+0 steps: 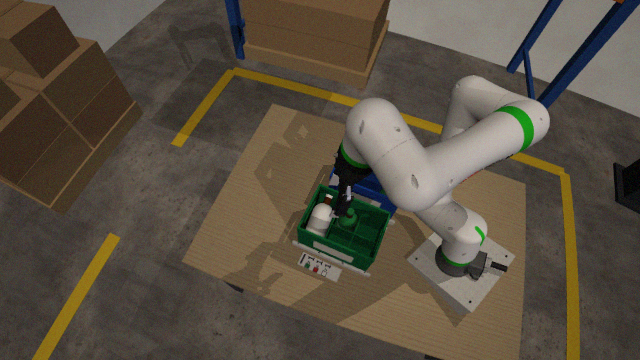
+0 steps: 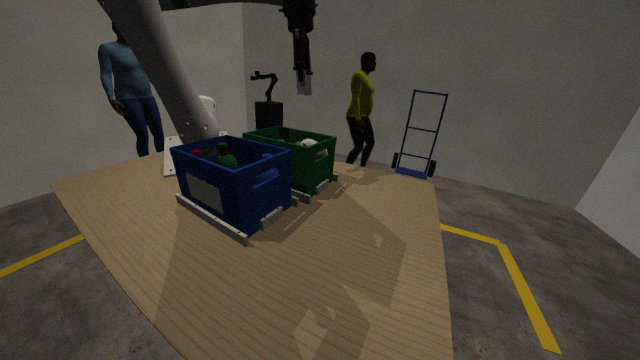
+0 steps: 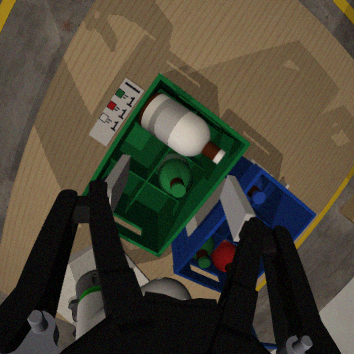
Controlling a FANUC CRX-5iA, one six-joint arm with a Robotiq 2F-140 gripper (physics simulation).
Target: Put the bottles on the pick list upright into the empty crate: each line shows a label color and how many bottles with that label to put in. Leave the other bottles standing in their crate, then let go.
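Places are measured from the arm's base along level axes (x ahead, y left, z up), in millimetres.
Pixels of known places: gripper, fingertip midpoint: [image 1: 333, 199] [image 2: 305, 94] [image 3: 176, 177]; arm's base, link origin: [image 1: 454, 259].
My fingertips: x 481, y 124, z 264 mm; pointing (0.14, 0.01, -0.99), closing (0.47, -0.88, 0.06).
For each thing: its top centre in the pictures, then the offset to it from my fingertips. Level surfaces: height alone.
- pick list, top centre: [image 3: 114, 112] [image 1: 319, 266] dx -34, dy +125, dz -309 mm
- green crate, top centre: [image 3: 157, 177] [image 1: 345, 220] [image 2: 289, 134] dx -50, dy -16, dz -136 mm
- white-label bottle, top centre: [image 3: 188, 135] [image 2: 310, 137] [image 1: 322, 210] dx +35, dy -9, dz -133 mm
- blue crate, top centre: [image 3: 248, 245] [image 2: 228, 148] [image 1: 373, 169] dx -52, dy -251, dz -136 mm
- red bottle, top centre: [image 3: 233, 276] [image 2: 196, 150] dx -137, dy -303, dz -148 mm
- blue-capped bottle, top centre: [image 3: 259, 197] [image 2: 267, 155] dx +34, dy -195, dz -148 mm
- wooden table, surface height: dz -311 mm
The pick list [image 1: 320, 266] [image 3: 117, 112] shows green 1, red 1, white 1. In the green crate [image 1: 362, 262] [image 2: 312, 170] [image 3: 205, 110], a white-label bottle [image 1: 319, 220] [image 2: 309, 143] [image 3: 182, 130] lies tilted across an end, its neck toward the blue crate. A green bottle [image 1: 348, 219] [image 3: 174, 172] stands beside it. The blue crate [image 1: 387, 202] [image 2: 272, 197] [image 3: 287, 194] holds a red bottle [image 2: 197, 153] [image 3: 224, 255], a green bottle [image 2: 226, 160] [image 3: 203, 255] and a blue-capped bottle [image 3: 258, 195]. My gripper [image 1: 341, 207] [image 2: 304, 87] [image 3: 176, 177] is open and empty, high above the green crate.
Metal rails [image 2: 212, 220] run along the crates' feet on the wooden table [image 1: 240, 215] [image 2: 250, 300]. The arm's base plate [image 1: 485, 272] stands beside the crates. Two people [image 2: 125, 70] [image 2: 361, 97] and a hand truck [image 2: 421, 128] are beyond the table.
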